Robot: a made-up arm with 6 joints.
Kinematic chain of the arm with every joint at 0, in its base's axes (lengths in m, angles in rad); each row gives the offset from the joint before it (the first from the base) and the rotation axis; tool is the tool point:
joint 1: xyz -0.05 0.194 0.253 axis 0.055 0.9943 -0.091
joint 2: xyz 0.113 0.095 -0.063 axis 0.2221 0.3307 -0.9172
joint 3: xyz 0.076 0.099 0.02 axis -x
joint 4: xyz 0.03 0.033 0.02 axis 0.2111 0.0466 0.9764
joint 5: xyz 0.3 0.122 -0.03 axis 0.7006 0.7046 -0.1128
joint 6: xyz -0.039 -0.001 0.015 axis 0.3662 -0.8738 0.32
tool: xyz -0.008 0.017 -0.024
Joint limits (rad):
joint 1: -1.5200..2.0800
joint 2: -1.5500..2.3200
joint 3: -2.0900..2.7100
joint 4: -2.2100..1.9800
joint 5: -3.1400..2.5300
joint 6: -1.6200..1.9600
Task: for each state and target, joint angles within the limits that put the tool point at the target. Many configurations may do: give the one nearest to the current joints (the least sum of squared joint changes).
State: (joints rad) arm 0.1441 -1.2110 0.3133 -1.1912 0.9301 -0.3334
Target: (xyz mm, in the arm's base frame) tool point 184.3 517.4 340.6
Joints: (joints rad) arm 0.2280 -1.2750 0.2905 -1.4345 0.9202 -0.3515
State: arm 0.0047 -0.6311 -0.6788 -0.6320 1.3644 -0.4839
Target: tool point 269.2 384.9 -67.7
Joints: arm 0.6886 -0.4975 -0.8452 -1.0979 1.3788 -0.5001
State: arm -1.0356 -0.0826 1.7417 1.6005 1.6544 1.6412
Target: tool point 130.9 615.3 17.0
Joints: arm -0.5879 -0.1573 1.1256 1.7217 1.6726 1.6659
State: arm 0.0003 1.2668 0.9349 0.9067 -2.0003 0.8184
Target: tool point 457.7 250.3 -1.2
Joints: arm -0.3718 1.3389 0.9816 0.6810 -1.9806 0.7955
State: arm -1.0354 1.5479 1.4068 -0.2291 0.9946 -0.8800
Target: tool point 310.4 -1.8 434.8
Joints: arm -1.1865 1.5525 1.3405 -0.5464 1.1543 -0.8891
